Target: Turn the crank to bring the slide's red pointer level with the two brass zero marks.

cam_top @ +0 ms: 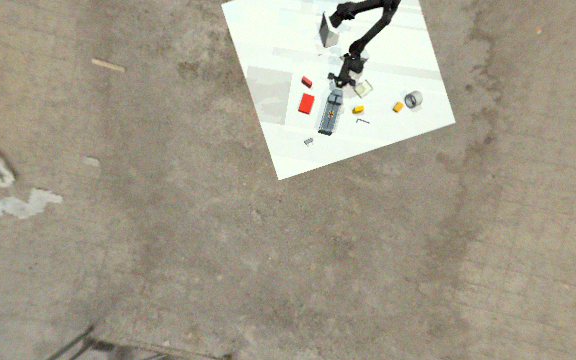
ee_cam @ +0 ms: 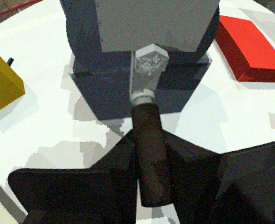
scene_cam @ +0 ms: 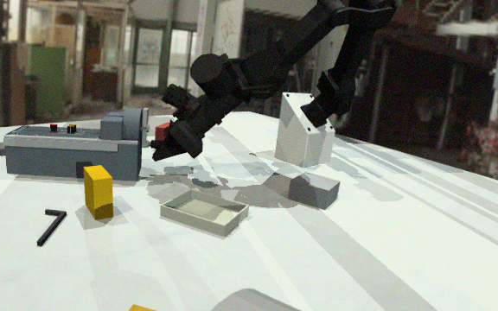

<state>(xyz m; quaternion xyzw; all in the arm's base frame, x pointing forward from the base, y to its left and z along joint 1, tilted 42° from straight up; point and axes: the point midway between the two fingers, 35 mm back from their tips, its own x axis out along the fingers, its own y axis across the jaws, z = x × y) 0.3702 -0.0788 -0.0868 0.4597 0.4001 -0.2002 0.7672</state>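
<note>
The dark crank handle is 10 mm behind my gripper tip, 10 mm to the left of it and 30 mm above it. Also, from my gripper tip: red pointer (150 mm ahead, 130 mm to the right, 50 mm above); then shallow grey tray (50 mm ahead, 190 mm to the left, 30 mm below); then yellow block (170 mm ahead, 80 mm to the left).
</note>
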